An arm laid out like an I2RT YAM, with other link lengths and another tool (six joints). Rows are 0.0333 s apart.
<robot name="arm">
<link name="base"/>
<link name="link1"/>
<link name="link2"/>
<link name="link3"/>
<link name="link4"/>
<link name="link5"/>
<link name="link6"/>
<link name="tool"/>
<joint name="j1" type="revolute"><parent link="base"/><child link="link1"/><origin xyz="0.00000 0.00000 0.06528"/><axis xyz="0 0 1"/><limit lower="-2.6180" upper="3.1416"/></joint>
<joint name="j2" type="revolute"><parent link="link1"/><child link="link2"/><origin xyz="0.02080 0.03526 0.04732" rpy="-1.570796 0.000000 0.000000"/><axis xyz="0 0 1"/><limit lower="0.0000" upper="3.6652"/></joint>
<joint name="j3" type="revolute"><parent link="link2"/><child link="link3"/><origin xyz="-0.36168 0.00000 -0.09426" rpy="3.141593 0.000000 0.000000"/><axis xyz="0 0 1"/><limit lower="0.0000" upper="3.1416"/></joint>
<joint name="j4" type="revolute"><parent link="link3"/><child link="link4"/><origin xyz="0.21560 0.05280 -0.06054"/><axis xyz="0 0 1"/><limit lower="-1.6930" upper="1.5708"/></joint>
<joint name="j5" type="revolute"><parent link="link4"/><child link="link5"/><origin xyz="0.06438 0.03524 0.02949" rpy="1.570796 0.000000 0.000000"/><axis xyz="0 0 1"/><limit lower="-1.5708" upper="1.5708"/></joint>
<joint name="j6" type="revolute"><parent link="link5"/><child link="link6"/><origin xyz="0.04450 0.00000 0.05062" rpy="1.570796 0.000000 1.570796"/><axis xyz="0 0 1"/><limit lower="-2.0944" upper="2.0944"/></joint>
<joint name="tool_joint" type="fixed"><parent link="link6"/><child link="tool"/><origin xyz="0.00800 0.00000 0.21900" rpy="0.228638 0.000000 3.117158"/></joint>
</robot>
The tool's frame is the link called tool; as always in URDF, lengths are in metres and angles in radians.
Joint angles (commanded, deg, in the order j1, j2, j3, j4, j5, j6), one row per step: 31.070 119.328 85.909 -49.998 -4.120 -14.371; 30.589 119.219 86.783 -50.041 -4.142 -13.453; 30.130 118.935 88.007 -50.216 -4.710 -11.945; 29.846 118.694 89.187 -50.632 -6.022 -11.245; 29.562 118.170 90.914 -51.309 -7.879 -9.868; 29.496 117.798 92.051 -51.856 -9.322 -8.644; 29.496 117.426 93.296 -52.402 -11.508 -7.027; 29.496 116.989 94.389 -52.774 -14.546 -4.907; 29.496 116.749 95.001 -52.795 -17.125 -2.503; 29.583 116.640 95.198 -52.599 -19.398 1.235
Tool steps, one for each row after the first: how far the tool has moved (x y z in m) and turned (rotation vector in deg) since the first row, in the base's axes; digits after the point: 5 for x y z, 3 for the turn. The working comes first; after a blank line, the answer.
Tool pose at each row, in the base's axes (x y z in m, rotation vector in deg; the steps are taken from these numbers as rounded here): 0.37803 0.20822 0.02612 -63.971 -163.758 6.861; 0.38480 0.20810 0.03048 -66.090 -163.367 5.611; 0.39174 0.21104 0.03777 -68.731 -162.412 3.308; 0.39480 0.21718 0.04485 -69.504 -161.494 0.809; 0.39853 0.22647 0.05687 -70.844 -159.994 -2.893; 0.39930 0.23383 0.06531 -71.717 -158.602 -5.399; 0.39838 0.24470 0.07507 -72.413 -156.477 -8.594; 0.39512 0.25857 0.08605 -72.975 -153.369 -12.417; 0.39172 0.26985 0.09370 -73.961 -150.059 -15.271; 0.38719 0.27962 0.09852 -76.340 -145.574 -17.221

0.00677 -0.00012 0.00436 0.563 -0.681 -1.387; 0.01371 0.00282 0.01165 1.845 -1.332 -3.258; 0.01677 0.00896 0.01873 3.528 -1.407 -4.034; 0.02050 0.01825 0.03075 6.020 -1.551 -5.343; 0.02127 0.02561 0.03919 7.830 -1.375 -6.328; 0.02035 0.03648 0.04895 10.333 -0.761 -7.458; 0.01709 0.05035 0.05993 13.586 0.443 -8.848; 0.01369 0.06163 0.06758 16.261 1.836 -10.565; 0.00916 0.07140 0.07240 18.520 3.793 -13.539
